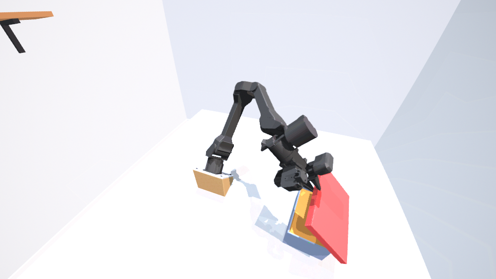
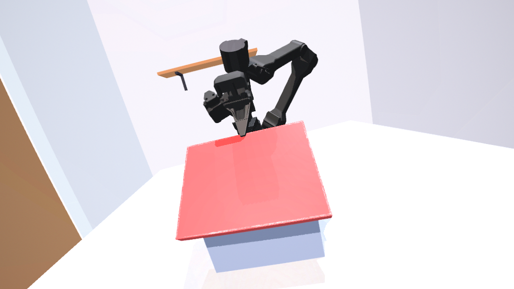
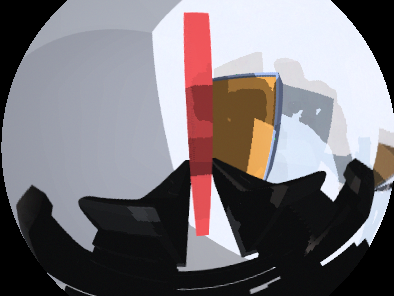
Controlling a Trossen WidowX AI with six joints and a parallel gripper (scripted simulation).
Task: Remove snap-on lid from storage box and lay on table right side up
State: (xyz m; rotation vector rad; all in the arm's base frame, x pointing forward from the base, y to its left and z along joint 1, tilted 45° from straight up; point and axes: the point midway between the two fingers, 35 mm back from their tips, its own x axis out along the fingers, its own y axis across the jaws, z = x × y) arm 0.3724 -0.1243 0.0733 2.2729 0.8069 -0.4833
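The red lid is 70 mm ahead of my gripper tip, 10 mm to the right of it and 50 mm below it. From my gripper tip the other things lie so: pale blue storage box: 30 mm ahead, 170 mm below.
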